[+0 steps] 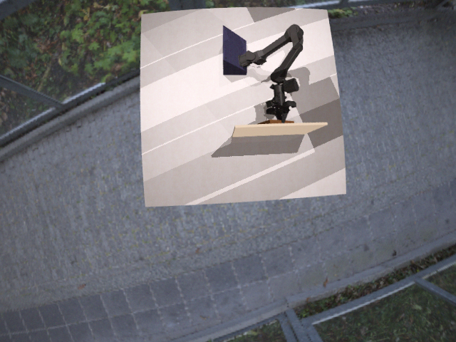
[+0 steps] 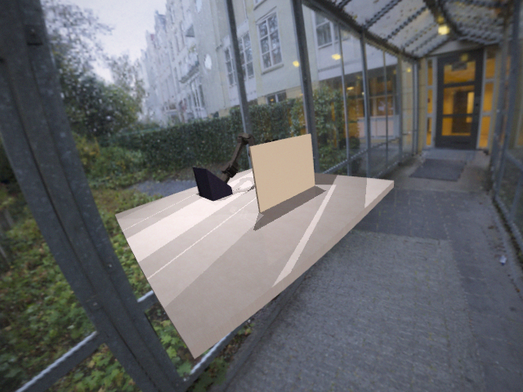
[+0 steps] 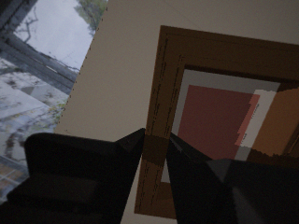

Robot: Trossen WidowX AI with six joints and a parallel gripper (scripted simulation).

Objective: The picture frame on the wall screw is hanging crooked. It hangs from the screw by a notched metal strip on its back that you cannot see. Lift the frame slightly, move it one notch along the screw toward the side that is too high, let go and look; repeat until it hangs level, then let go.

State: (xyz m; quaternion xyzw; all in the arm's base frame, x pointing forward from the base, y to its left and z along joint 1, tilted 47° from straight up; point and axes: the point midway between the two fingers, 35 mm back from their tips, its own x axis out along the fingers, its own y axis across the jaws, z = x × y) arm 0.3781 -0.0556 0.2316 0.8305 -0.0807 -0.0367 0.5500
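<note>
The picture frame lies 50 mm below my gripper tip and 20 mm to the right of it. From my gripper tip the other things lie so: beige wall panel (60 mm below, 20 mm to the right, 10 mm ahead).
</note>
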